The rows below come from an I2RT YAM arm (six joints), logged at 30 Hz.
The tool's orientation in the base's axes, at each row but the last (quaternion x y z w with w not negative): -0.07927, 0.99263, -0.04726, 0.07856; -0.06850, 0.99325, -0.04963, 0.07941; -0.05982, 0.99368, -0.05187, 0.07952; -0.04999, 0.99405, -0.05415, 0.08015; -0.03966, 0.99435, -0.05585, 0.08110; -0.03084, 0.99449, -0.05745, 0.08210; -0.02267, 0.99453, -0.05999, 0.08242; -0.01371, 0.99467, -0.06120, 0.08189; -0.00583, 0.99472, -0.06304, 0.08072; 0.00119, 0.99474, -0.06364, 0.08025
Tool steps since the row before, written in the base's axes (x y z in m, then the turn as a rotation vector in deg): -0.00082, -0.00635, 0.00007, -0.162, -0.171, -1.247; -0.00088, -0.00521, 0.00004, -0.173, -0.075, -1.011; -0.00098, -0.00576, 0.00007, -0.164, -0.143, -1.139; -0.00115, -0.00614, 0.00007, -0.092, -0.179, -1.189; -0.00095, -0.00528, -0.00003, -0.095, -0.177, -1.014; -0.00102, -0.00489, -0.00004, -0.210, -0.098, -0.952; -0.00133, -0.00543, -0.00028, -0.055, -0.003, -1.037; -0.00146, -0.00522, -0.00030, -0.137, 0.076, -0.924; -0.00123, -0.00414, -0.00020, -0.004, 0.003, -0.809; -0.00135, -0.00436, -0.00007, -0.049, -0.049, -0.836
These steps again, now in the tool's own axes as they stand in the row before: 0.00184, -0.00613, 0.00031, 0.371, -0.011, 1.213; 0.00160, -0.00503, 0.00027, 0.333, 0.059, 0.971; 0.00168, -0.00559, 0.00031, 0.352, 0.005, 1.105; 0.00178, -0.00598, 0.00035, 0.293, -0.031, 1.169; 0.00140, -0.00516, 0.00042, 0.268, -0.050, 0.997; 0.00136, -0.00479, 0.00040, 0.366, 0.027, 0.909; 0.00165, -0.00530, 0.00068, 0.222, 0.127, 1.007; 0.00168, -0.00512, 0.00068, 0.281, 0.192, 0.873; 0.00134, -0.00408, 0.00051, 0.133, 0.105, 0.791; 0.00138, -0.00433, 0.00041, 0.182, 0.056, 0.817
